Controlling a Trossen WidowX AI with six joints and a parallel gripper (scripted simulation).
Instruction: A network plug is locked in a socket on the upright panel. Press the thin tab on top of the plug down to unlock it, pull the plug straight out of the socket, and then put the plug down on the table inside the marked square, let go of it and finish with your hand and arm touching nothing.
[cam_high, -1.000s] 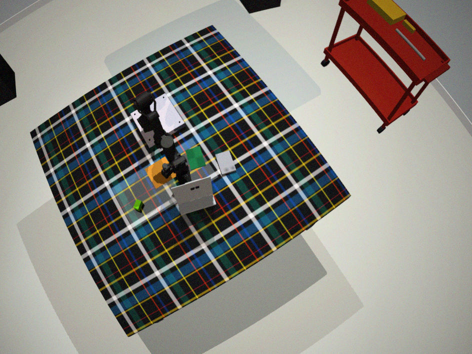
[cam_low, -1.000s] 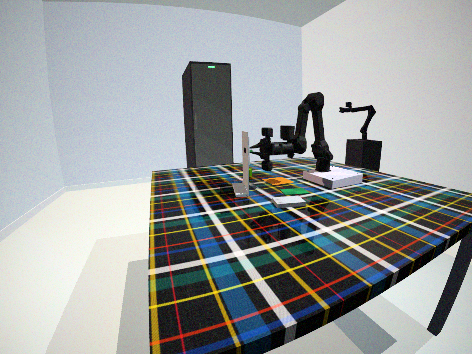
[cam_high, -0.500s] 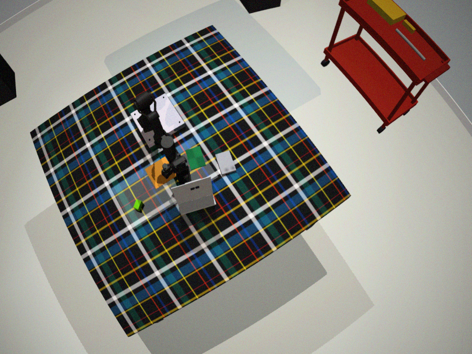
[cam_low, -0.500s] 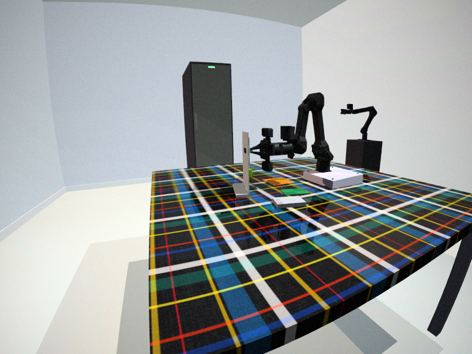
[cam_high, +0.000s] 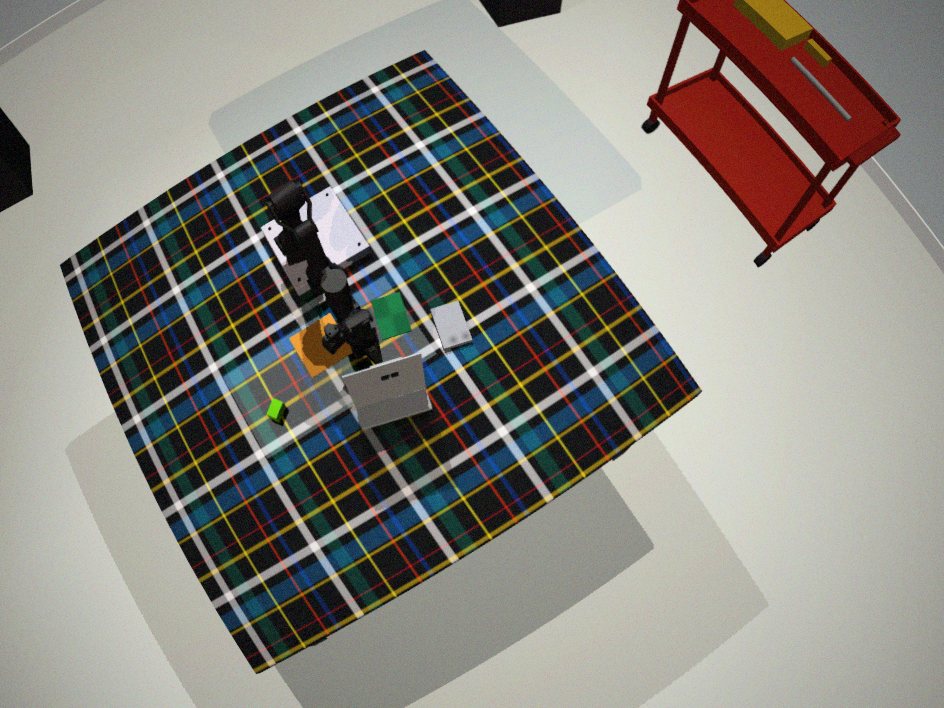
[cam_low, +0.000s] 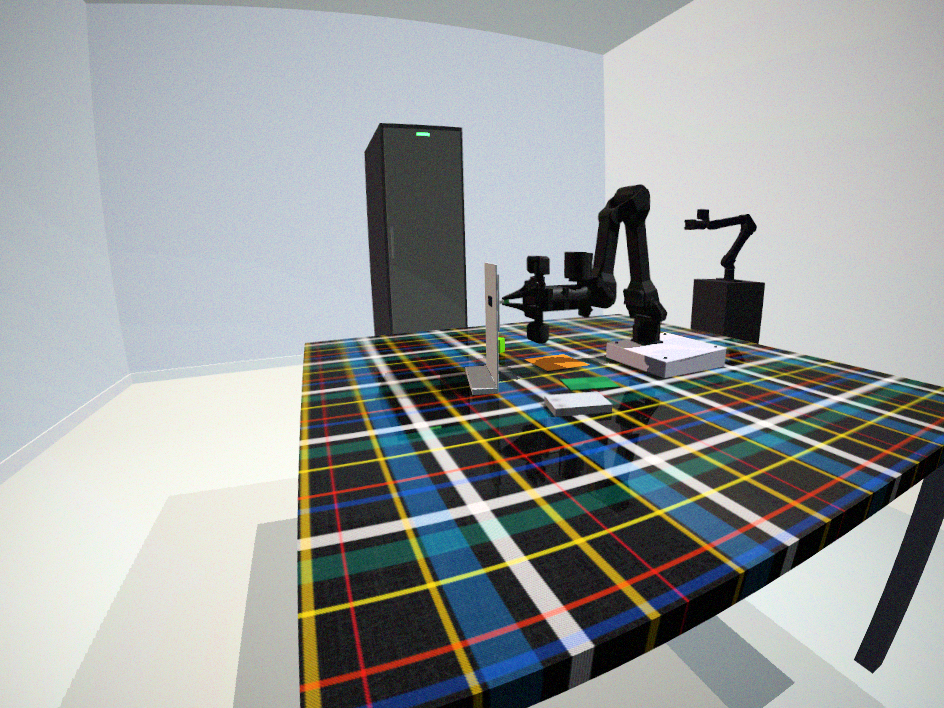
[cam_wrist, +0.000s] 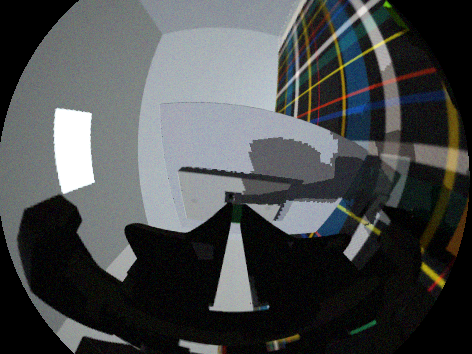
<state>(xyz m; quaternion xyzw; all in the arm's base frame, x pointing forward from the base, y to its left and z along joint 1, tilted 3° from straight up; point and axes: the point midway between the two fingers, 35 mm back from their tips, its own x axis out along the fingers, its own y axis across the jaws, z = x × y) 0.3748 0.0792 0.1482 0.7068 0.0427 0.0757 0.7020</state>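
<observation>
My gripper tip is now 17 cm past the orange square, 17 cm above it and 11 cm to the left of it. From my gripper tip the other things lie so: network plug right at my gripper tip; grey panel 6 cm below, 3 cm ahead; flat grey plate 20 cm to the left, 17 cm below, 9 cm behind.
</observation>
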